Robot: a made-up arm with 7 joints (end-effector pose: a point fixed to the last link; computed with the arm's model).
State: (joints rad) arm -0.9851 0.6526 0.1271 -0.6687 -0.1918 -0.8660 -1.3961
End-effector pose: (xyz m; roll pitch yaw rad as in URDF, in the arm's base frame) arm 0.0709 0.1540 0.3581 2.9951 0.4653 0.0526
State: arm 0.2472 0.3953 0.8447 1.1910 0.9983 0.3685 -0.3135
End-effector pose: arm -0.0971 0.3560 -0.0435 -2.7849 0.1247 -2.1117
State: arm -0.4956 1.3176 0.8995 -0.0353 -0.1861 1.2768 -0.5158
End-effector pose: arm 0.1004 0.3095 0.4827 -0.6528 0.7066 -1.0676
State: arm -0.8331 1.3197 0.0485 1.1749 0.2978 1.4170 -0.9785
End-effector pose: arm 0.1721 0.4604 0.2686 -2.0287 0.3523 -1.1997
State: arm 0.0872 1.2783 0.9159 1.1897 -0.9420 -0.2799 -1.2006
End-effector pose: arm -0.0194 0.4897 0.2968 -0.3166 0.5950 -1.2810
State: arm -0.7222 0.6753 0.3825 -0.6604 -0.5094 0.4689 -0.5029
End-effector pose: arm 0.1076 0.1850 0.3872 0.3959 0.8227 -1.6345
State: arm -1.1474 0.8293 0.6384 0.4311 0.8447 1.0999 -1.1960
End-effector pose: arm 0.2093 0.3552 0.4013 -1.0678 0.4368 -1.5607
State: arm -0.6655 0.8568 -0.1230 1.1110 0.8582 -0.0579 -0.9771
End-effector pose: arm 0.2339 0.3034 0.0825 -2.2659 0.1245 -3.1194
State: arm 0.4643 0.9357 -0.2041 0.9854 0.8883 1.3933 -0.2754
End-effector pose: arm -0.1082 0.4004 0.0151 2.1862 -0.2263 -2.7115
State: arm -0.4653 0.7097 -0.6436 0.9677 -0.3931 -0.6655 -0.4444
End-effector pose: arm 0.1558 0.2350 0.0169 -1.0529 0.6805 -2.5568
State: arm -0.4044 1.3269 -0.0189 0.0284 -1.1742 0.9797 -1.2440
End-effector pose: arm 0.2485 0.2785 0.2687 -0.8896 -0.3564 -2.7593
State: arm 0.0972 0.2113 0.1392 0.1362 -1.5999 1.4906 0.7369
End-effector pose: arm 0.1418 0.1981 0.0006 -2.2565 -0.5754 -1.4822
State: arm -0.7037 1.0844 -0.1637 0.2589 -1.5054 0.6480 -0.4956
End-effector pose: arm 0.2689 0.2731 0.2514 -0.6350 -0.1963 -2.2328
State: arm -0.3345 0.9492 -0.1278 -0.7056 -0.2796 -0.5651 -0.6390
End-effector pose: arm 0.1030 0.1217 0.2752 1.1171 1.3626 -1.5933
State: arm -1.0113 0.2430 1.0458 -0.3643 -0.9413 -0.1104 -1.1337
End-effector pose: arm 0.1052 0.3607 0.2885 1.4423 0.2518 -1.3935
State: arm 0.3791 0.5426 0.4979 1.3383 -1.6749 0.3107 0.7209
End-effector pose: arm -0.1952 0.3919 0.0162 -1.7576 0.9078 0.3677
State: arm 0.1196 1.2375 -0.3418 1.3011 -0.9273 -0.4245 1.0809
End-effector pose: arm 0.0146 0.4503 0.1243 0.9257 0.8379 1.3338
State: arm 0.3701 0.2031 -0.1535 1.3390 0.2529 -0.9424 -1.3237
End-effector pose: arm -0.1416 0.1913 -0.0513 -0.7768 -0.6079 3.1277
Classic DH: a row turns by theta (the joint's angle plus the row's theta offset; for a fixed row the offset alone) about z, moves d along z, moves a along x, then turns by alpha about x. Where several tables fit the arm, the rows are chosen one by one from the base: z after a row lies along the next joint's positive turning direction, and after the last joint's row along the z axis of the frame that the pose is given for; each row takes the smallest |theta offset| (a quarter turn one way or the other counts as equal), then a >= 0, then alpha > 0; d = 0 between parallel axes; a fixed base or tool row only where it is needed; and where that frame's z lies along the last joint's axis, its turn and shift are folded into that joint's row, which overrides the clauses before.
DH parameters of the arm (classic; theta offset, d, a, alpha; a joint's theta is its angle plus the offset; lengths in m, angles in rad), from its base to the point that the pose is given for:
base (fixed): -0.071 0.2349 -0.0276 -1.3004
joint 1: -1.3111 0.1075 -0.0171 -1.5708
joint 2: 1.2915 -0.0384 -0.036 1.5708
joint 3: 1.5708 -0.1573 0.0396 -1.5708
joint 4: 1.5708 -0.017 0.0088 1.5708
joint 5: 0 0.1984 -0.0079 -1.5708
joint 6: -1.5708 0.011 0.0368 1.5708
joint 7: 0.9397 0.0612 -0.0187 0.5668
tool (fixed): -2.3577 -0.0224 0 0

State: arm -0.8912 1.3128 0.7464 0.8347 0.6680 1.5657 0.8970
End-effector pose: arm 0.1291 0.4647 0.3658 0.5414 1.2523 2.1248
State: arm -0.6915 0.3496 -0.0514 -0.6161 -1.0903 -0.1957 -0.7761
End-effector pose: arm 0.1620 0.1501 0.3052 0.9299 0.5159 -2.4280
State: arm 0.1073 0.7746 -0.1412 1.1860 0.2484 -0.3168 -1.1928
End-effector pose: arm 0.0042 0.3496 -0.0071 -1.8131 -0.5140 -2.7203
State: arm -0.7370 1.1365 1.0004 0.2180 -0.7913 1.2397 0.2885
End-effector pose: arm 0.0936 0.3940 0.4418 -0.6821 0.1022 -0.8433
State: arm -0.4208 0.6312 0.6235 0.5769 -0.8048 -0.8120 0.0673
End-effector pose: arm 0.1410 0.3688 0.1756 0.1966 -0.1976 -0.4977
